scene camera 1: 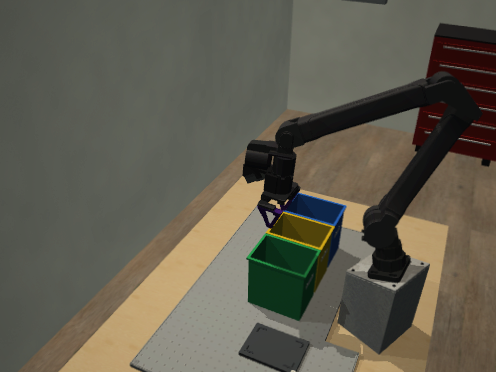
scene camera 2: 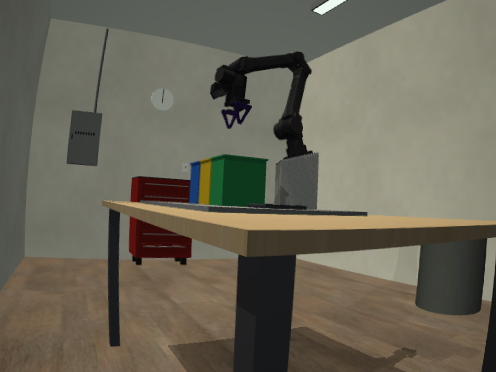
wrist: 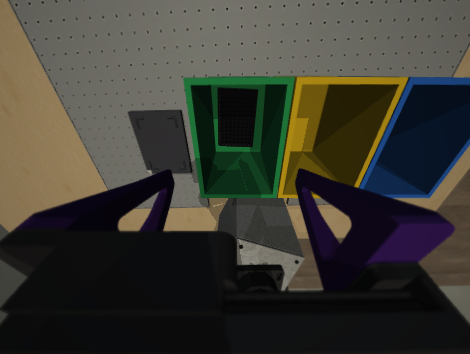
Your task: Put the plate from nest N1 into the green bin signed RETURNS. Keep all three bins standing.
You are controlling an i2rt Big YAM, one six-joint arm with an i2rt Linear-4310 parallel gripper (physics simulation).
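Places are measured from the arm's base along level axes (x ahead, y left, z up), in millimetres.
Pixels of known places: gripper, fingertip midpoint: [scene camera 1: 276, 218] [scene camera 2: 234, 126] [wrist: 234, 176]; arm's base, link origin: [scene camera 1: 389, 269] [scene camera 2: 298, 157] [wrist: 253, 280].
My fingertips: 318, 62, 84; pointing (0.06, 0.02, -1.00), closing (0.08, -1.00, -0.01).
Note:
For each thing: its top centre in the pictures, then the offset to it from my fingertips, as dx, dy, dz.
- green bin, top centre: [wrist: 238, 149] [scene camera 1: 284, 254] [scene camera 2: 239, 158] -29, -6, -119
- yellow bin, top centre: [wrist: 330, 149] [scene camera 1: 300, 229] [scene camera 2: 225, 161] -18, -138, -119
- blue bin, top centre: [wrist: 422, 149] [scene camera 1: 315, 208] [scene camera 2: 213, 163] -8, -269, -119
- dark flat nest, top centre: [wrist: 162, 146] [scene camera 1: 274, 346] [scene camera 2: 277, 204] -105, +176, -284
A black plate with a grid of wells [wrist: 237, 117] lies inside the green bin [scene camera 1: 281, 287] [scene camera 2: 244, 181] [wrist: 198, 150], low down at its floor. The plate is hidden by the bin walls in both scene views. The green bin, the yellow bin [scene camera 1: 325, 260] [scene camera 2: 205, 182] [wrist: 350, 81] and the blue bin [scene camera 1: 336, 240] [scene camera 2: 195, 183] [wrist: 440, 81] stand upright in a row. My gripper [scene camera 1: 276, 220] [scene camera 2: 235, 121] [wrist: 234, 176] is open and empty, its purple fingers wide apart, above the bins. The sign RETURNS cannot be read.
A dark flat nest [scene camera 1: 274, 347] [wrist: 162, 141] with corner marks lies bare beside the green bin on the perforated grey board [scene camera 1: 200, 310] [scene camera 2: 330, 212] [wrist: 120, 30]. The arm's grey pedestal [scene camera 1: 375, 305] [scene camera 2: 302, 182] stands close to the bins on the other side.

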